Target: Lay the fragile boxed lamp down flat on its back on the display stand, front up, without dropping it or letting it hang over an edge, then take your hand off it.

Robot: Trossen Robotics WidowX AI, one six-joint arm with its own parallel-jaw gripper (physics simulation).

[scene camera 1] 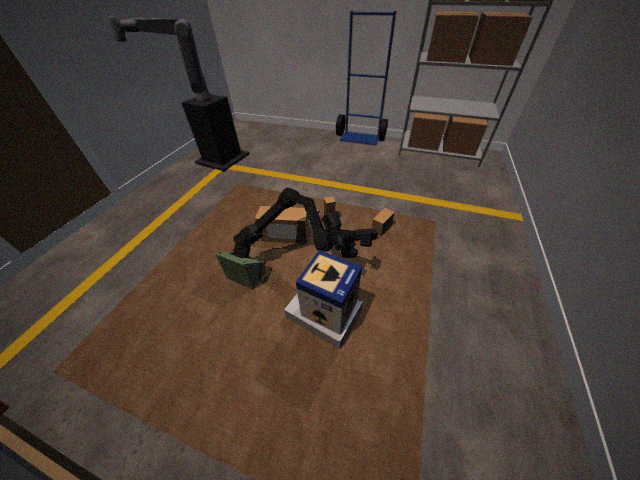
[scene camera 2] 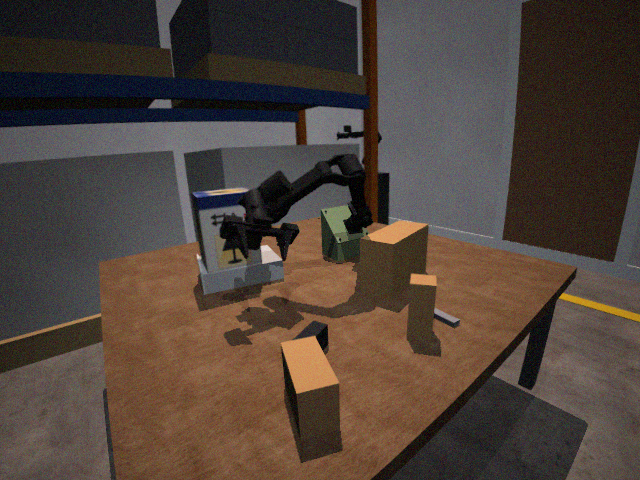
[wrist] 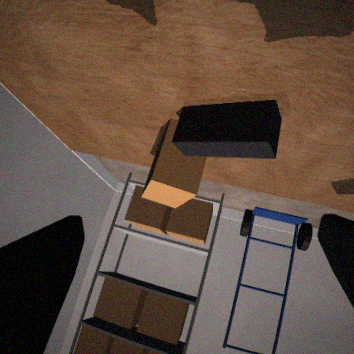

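Seen in the pictures: gripper, fingertip midpoint: (scene camera 1: 358, 236) (scene camera 2: 266, 259) (wrist: 203, 226); arm's base, link origin: (scene camera 1: 240, 255) (scene camera 2: 353, 226).
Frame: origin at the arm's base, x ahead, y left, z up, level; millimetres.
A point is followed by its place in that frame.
Note:
The boxed lamp (scene camera 1: 328, 291) @(x 494, y -93, z 177 mm) (scene camera 2: 222, 229) rests on the pale display stand (scene camera 1: 341, 338) @(x 561, y -124, z -40 mm) (scene camera 2: 222, 281) @(x 516, y 57, z -79 mm). Its blue-bordered face with the large lamp picture faces up. The box looks level, and its base appears within the stand's edges, though the arm partly hides it in the scene camera 2 view. My gripper (scene camera 1: 363, 245) @(x 449, y 299, z 52 mm) (scene camera 2: 262, 248) @(x 449, y 299, z 52 mm) (wrist: 203, 226) @(x 449, y 299, z 52 mm) is open, with nothing between its fingers. It hangs above the table beside the stand, apart from the box as seen in the scene camera 1 view. The boxed lamp does not show in the wrist view.
A green wedge (scene camera 1: 240, 269) @(x 69, y -71, z 20 mm) (scene camera 2: 333, 224) @(x 80, y -13, z 17 mm) is at the arm's base. A large cardboard block (scene camera 1: 281, 213) @(x 46, y 284, z 52 mm) (scene camera 2: 390, 268) @(x 145, y 374, z -17 mm), a narrow upright block (scene camera 2: 421, 310) @(x 212, y 546, z -38 mm) and another cardboard block (scene camera 1: 383, 221) @(x 503, y 530, z -21 mm) (scene camera 2: 317, 403) @(x 505, y 636, z -47 mm) (wrist: 180, 167) @(x 477, y 519, z -48 mm) stand on the table. A black block (scene camera 2: 320, 338) @(x 408, y 467, z -76 mm) (wrist: 227, 125) @(x 438, y 445, z -79 mm) and a grey bar (scene camera 2: 447, 317) @(x 105, y 533, z -98 mm) lie there.

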